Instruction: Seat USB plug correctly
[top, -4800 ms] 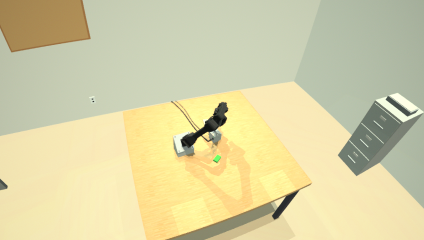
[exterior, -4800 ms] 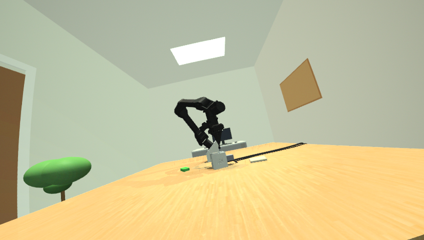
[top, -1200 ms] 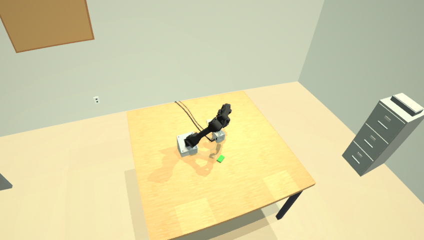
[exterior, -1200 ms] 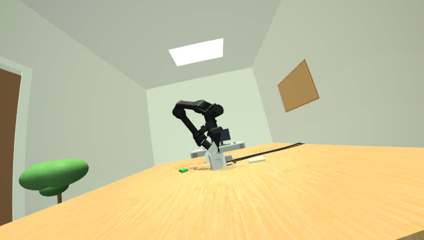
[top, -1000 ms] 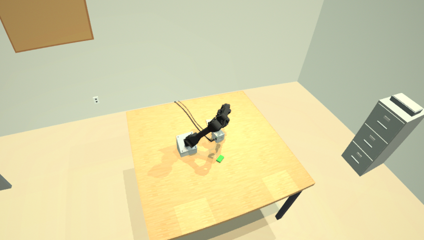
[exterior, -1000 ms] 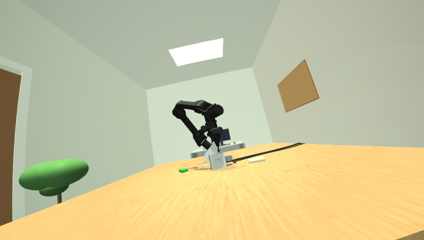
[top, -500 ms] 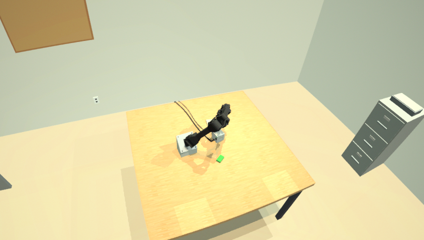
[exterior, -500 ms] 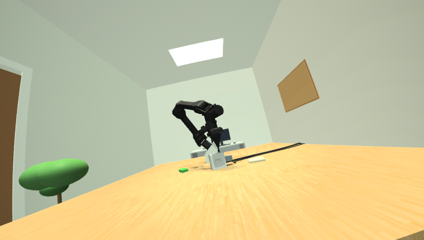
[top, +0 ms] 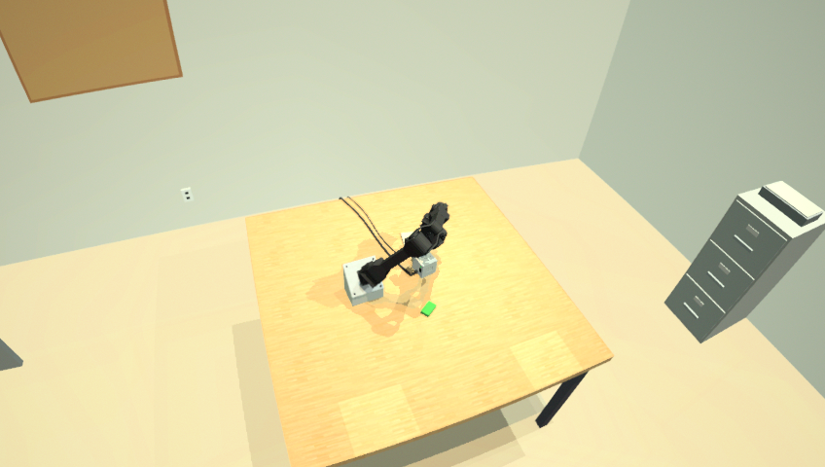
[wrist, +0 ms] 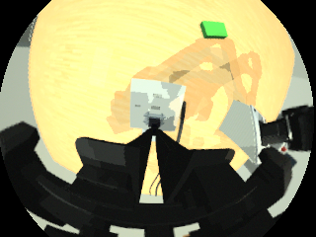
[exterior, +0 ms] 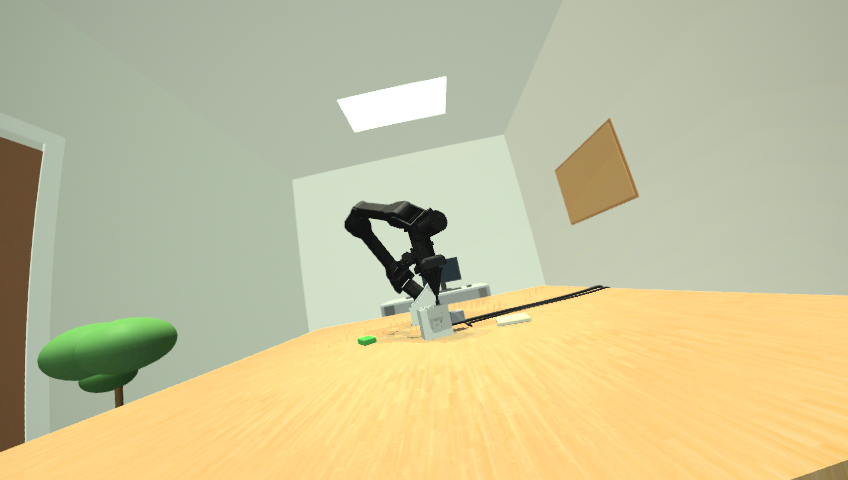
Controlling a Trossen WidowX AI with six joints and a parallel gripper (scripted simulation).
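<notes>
Right now the dark USB plug is 2 cm below my gripper tip. Round my gripper tip: flat white pad (4 cm ahead, 18 cm to the left, 10 cm below); then green block (8 cm behind, 23 cm to the right, 10 cm below).
</notes>
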